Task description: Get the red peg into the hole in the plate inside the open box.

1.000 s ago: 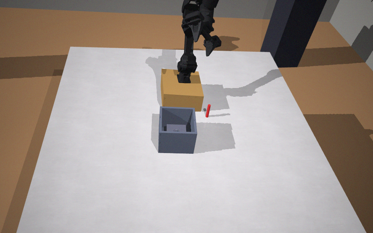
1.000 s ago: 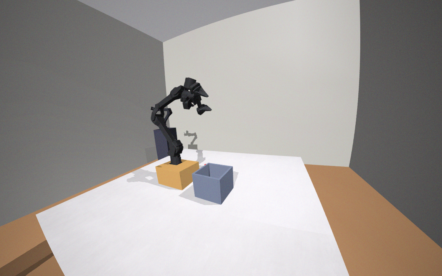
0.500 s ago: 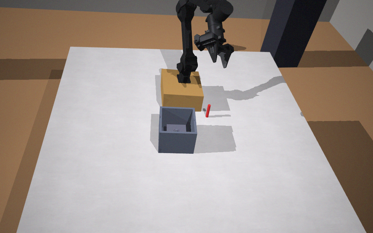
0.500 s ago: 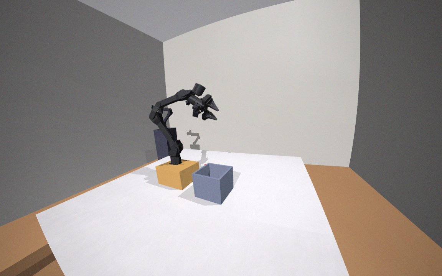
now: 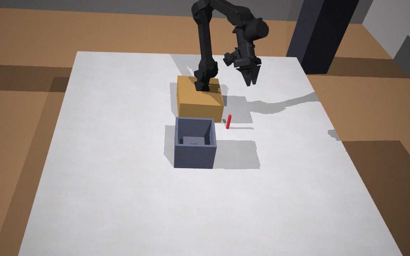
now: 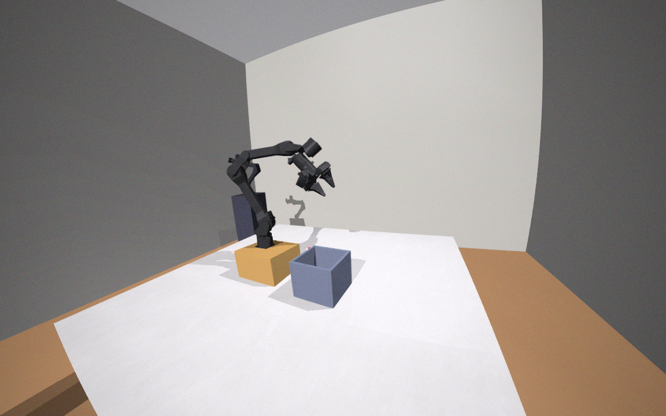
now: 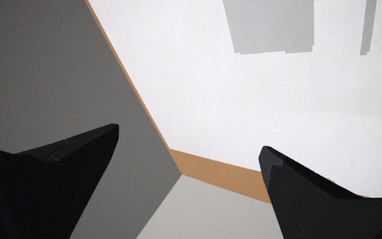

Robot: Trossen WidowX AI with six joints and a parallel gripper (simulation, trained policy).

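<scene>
My gripper tip is now 30 cm above the red peg, 11 cm past it and 2 cm to the left of it. Round my gripper tip: plate: 29 cm below, 20 cm to the right, 3 cm ahead.
</scene>
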